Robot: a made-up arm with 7 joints.
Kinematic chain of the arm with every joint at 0, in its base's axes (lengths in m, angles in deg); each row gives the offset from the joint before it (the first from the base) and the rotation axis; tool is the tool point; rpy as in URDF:
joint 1: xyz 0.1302 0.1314 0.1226 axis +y
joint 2: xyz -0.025 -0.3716 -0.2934 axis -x
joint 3: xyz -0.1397 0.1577 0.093 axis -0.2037 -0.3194 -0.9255
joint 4: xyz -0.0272 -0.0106 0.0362 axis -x
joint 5: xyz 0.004 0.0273 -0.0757 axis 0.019 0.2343 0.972
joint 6: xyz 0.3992 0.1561 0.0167 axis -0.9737 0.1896 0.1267
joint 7: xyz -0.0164 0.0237 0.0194 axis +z
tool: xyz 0.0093 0.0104 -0.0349 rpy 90 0 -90
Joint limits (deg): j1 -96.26..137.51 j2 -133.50..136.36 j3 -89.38..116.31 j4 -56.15..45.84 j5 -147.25..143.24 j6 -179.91..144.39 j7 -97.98..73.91
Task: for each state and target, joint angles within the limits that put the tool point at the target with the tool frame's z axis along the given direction. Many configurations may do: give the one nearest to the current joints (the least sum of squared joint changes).
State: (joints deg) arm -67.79 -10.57 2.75 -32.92 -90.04 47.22 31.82
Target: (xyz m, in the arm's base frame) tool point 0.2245 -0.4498 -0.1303 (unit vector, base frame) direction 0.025 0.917 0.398
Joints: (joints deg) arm -71.43 3.21 24.76 -15.75 -95.25 55.20 -0.53
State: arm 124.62 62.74 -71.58 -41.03 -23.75 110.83 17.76
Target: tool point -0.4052 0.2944 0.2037 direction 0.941 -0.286 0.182
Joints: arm 86.41 44.97 -56.25 -39.74 13.06 120.91 9.15
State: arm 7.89 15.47 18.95 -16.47 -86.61 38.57 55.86
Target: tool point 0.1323 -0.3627 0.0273 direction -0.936 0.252 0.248
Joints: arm 4.99 13.38 13.16 -5.00 -75.01 29.52 73.91
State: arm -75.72 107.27 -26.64 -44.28 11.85 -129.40 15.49
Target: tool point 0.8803 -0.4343 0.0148 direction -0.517 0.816 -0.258
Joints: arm -74.34 133.70 -44.48 -56.15 -5.65 -146.30 -33.93
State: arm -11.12 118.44 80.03 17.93 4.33 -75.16 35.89
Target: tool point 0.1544 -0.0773 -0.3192 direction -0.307 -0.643 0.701
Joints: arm 22.30 136.36 70.62 9.15 7.33 -57.96 49.17
